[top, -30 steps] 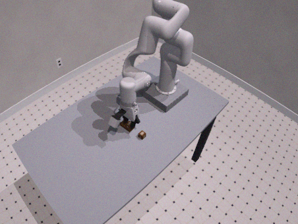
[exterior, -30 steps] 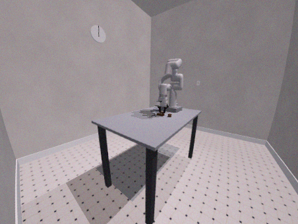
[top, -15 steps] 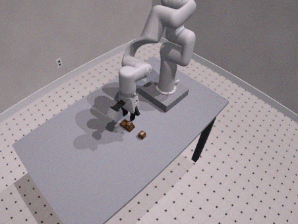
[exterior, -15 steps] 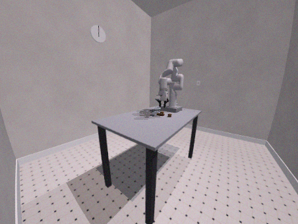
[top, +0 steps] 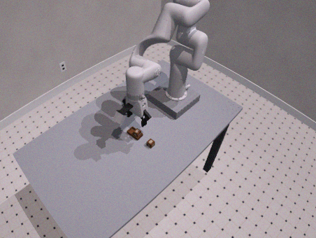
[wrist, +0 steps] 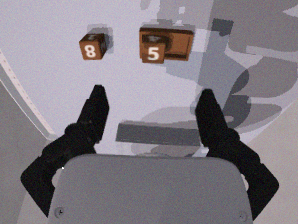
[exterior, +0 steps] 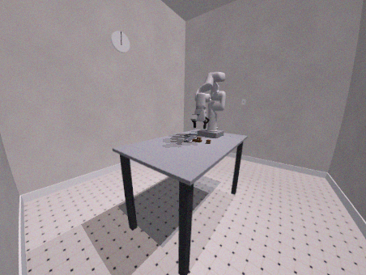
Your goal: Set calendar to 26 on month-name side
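Now: hand 20 mm past the brown cube, 90 mm to the right of it and 110 mm above it. Round my hand: brown wooden tray 20 mm to the right, 120 mm below.
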